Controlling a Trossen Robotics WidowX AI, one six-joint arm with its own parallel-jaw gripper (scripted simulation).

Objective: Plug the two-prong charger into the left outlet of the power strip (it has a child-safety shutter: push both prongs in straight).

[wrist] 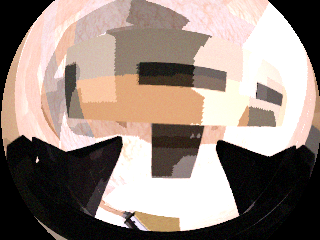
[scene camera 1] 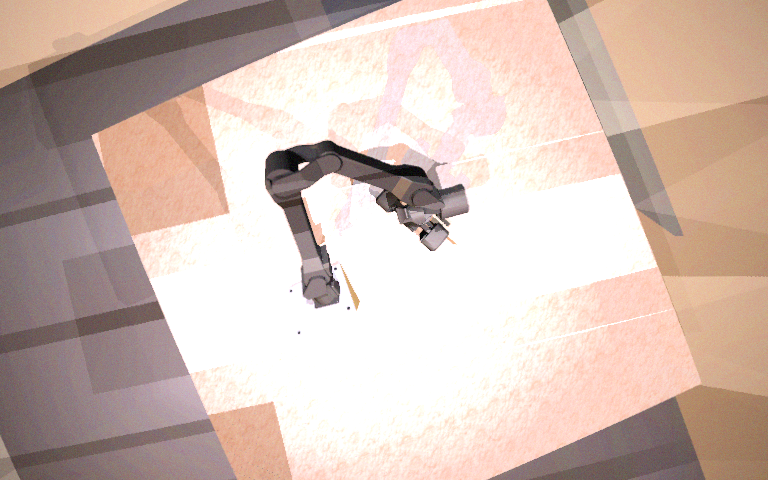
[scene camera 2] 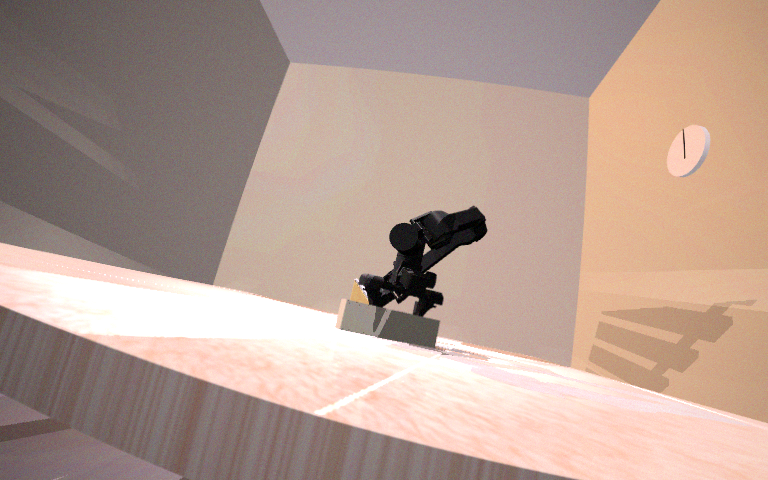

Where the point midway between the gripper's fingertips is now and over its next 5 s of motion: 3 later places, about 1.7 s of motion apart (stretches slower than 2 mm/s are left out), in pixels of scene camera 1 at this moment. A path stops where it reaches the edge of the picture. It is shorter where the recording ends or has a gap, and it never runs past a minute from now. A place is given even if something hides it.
My gripper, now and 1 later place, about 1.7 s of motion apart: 408, 220; 400, 231
